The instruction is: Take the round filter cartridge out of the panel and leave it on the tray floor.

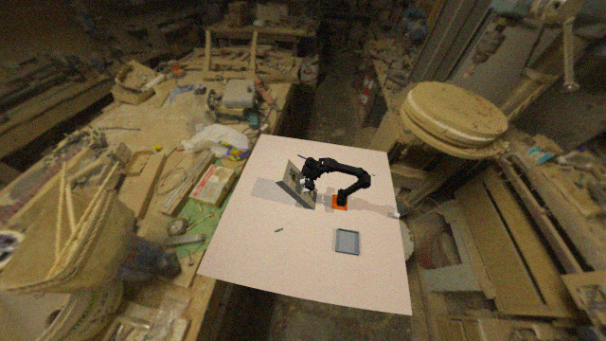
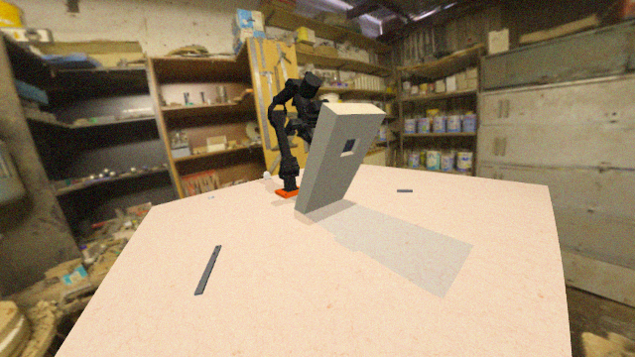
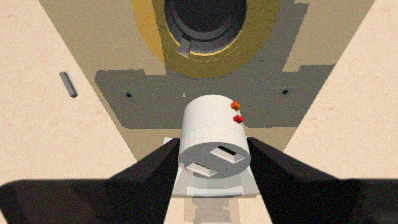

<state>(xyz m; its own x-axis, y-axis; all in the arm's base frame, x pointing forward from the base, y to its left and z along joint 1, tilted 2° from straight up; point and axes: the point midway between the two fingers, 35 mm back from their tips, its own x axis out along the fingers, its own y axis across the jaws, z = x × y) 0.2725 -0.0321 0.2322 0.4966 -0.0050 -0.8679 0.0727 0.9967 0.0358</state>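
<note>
Right now my gripper tip is 330 mm past the grey tray, 310 mm to the right of it and 200 mm above it. The rest, counted from my gripper tip: service panel 50 mm below, 40 mm ahead; then round filter cartridge right at my gripper tip.
</note>
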